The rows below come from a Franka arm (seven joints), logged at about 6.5 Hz.
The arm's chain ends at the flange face. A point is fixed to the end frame.
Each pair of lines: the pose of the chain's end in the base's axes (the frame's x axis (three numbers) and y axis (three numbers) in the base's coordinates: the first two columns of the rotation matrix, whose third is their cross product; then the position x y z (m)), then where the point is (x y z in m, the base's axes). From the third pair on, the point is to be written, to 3 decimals.
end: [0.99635 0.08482 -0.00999 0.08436 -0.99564 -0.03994 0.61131 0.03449 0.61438]
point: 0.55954 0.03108 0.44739
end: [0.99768 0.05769 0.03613 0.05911 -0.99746 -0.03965 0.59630 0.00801 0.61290]
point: 0.55220 0.00641 0.44370
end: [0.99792 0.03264 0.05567 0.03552 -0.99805 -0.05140 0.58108 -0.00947 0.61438]
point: 0.540 -0.008 0.444
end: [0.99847 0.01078 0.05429 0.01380 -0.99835 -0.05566 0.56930 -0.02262 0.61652]
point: 0.528 -0.019 0.447
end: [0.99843 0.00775 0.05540 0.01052 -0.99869 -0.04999 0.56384 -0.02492 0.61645]
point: 0.523 -0.023 0.446
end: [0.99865 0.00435 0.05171 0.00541 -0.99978 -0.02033 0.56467 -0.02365 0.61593]
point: 0.523 -0.026 0.446
